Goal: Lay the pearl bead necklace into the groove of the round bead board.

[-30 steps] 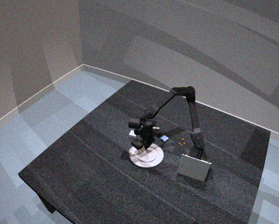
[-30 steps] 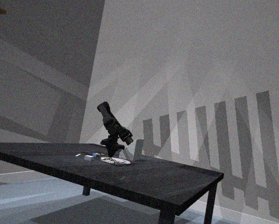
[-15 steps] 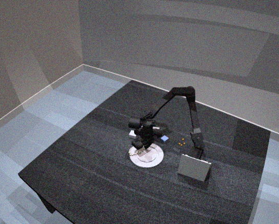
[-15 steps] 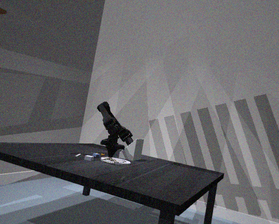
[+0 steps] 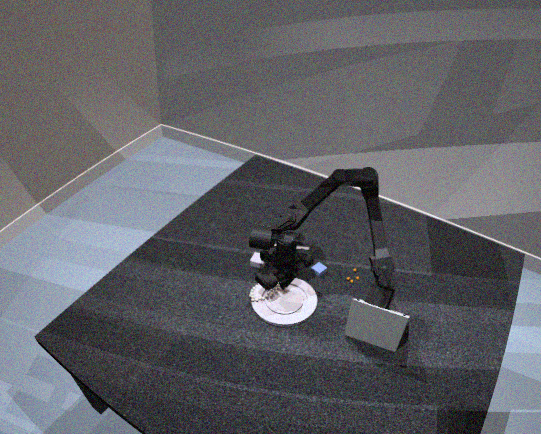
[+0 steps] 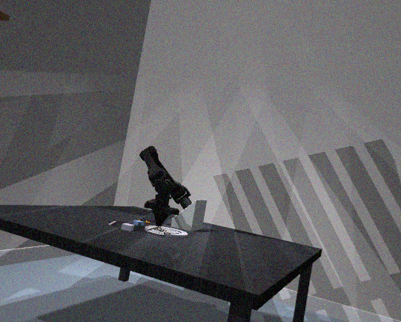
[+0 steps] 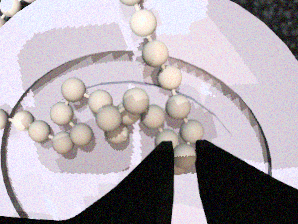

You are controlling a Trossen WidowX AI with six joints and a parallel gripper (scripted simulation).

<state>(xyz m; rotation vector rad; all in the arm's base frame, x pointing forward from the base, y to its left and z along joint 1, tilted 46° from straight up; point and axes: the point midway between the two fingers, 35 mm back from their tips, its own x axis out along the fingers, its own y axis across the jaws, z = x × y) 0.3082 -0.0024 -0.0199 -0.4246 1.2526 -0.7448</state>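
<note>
My gripper tip is 2 cm past the round white bead board, 3 cm to the right of it and 1 cm above it. Round my gripper tip: small white block (14 cm ahead, 6 cm to the right, 1 cm below); then small blue cube (4 cm behind, 14 cm to the right, 1 cm below); then thin white stick (9 cm ahead, 19 cm to the right, 2 cm below).
</note>
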